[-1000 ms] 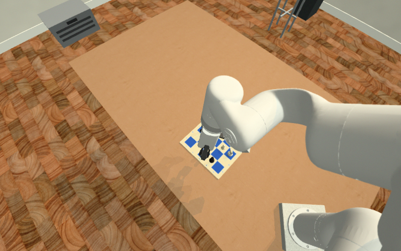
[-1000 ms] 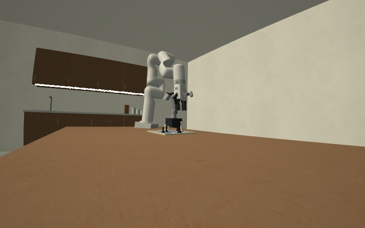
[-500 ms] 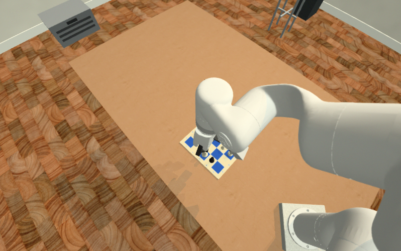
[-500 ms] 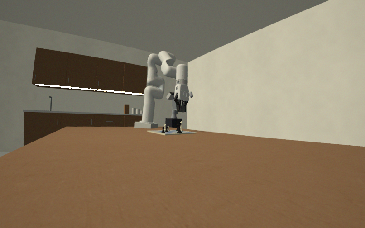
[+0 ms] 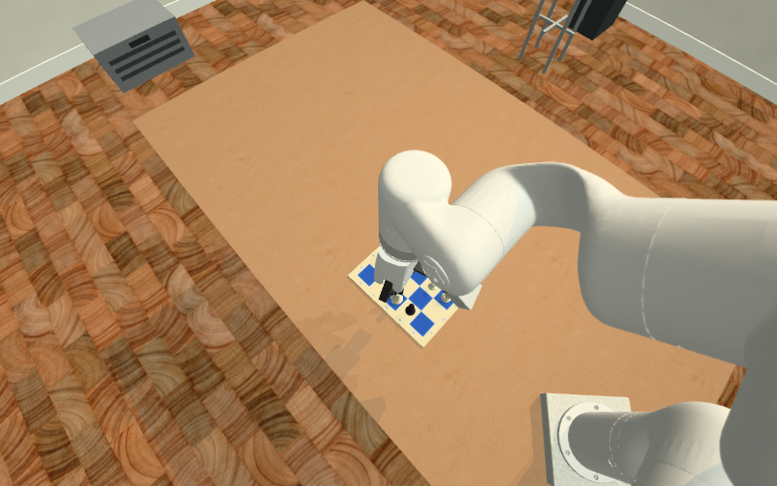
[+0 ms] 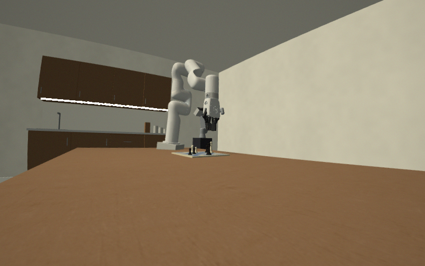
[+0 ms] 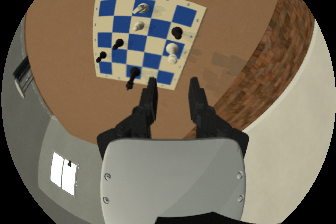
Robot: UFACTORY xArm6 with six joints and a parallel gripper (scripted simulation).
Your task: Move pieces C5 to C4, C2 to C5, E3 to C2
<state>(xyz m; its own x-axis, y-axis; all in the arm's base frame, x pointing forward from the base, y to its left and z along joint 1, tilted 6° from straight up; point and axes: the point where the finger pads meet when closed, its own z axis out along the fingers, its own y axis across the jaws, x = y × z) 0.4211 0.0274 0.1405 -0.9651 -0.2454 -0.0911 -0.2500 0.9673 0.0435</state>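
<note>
My hand is 110 mm above the white chess piece. From my hand the other things lie so: white pawn (130 mm below, 70 mm to the right, 40 mm behind); then blue-and-cream chessboard (140 mm below, 70 mm to the right); then black pawn (120 mm below, 40 mm behind).
</note>
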